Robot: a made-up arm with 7 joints.
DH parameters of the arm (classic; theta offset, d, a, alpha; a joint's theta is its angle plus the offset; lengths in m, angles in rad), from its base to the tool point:
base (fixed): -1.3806 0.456 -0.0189 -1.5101
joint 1: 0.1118 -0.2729 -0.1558 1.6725
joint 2: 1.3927 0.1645 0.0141 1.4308
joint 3: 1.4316 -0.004 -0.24 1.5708
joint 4: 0 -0.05 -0.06 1.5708
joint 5: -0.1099 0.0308 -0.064 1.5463
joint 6: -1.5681 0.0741 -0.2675 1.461
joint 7: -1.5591 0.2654 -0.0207 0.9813
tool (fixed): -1.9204 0.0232 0 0
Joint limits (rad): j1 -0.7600..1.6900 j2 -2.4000..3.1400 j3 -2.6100..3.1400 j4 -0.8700..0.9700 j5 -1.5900..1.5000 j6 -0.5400..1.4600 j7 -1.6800..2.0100
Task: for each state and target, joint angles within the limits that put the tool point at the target. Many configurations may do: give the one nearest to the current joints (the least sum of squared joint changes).
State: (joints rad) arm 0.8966 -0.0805 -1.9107 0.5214 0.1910 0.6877 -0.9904
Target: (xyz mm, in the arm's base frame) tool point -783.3 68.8 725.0
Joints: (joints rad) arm 1.1935 0.5501 -1.7213 0.9700 -1.0114 0.4383 -1.0734
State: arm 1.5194 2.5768 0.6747 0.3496 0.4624 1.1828 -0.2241
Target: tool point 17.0 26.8 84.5
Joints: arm 1.0480 2.3960 -0.0488 0.5817 1.0333 0.8504 -0.2439
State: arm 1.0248 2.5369 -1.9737 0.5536 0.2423 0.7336 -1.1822
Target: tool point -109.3 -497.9 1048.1
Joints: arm 0.2043 2.7400 -1.9246 0.4789 0.4495 0.8893 -1.2326
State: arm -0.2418 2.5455 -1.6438 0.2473 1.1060 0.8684 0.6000
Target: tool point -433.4 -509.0 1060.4
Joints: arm 0.2590 2.2864 -1.9240 0.3573 0.8831 0.6770 0.6132
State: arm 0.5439 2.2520 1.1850 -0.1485 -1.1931 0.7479 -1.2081
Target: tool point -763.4 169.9 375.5
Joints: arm 0.5221 2.7663 0.3356 0.1443 -1.5293 0.2405 -1.2674
